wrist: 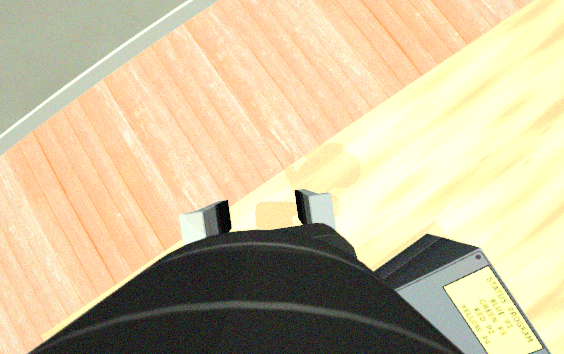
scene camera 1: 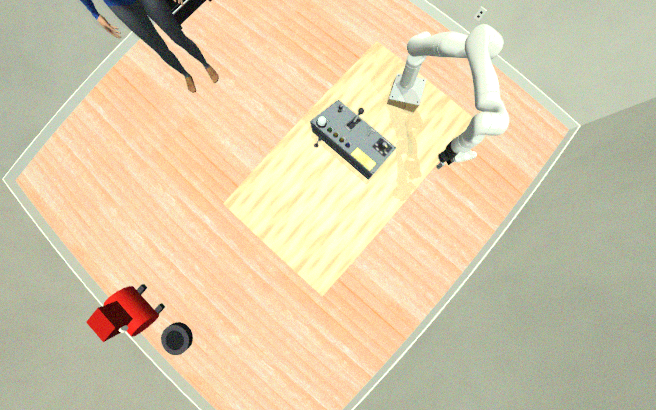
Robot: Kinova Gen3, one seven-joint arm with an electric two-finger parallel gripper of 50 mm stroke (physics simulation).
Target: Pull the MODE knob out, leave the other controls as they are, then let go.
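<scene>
The grey control box sits on the table; a corner of it shows at the lower right of the wrist view. It carries a white round knob, a small dark control, a black-tipped lever, a row of small coloured buttons and a dark square unit. A dark knob on a stem sticks out from its side. Which one is the MODE knob cannot be read. My gripper is open and empty, beyond the box's label end, near the table's edge and apart from the box.
The pale wooden table bears the box and the arm's base. A yellow status label lies on the box top. A person's legs, a red object and a dark round object show away from the table.
</scene>
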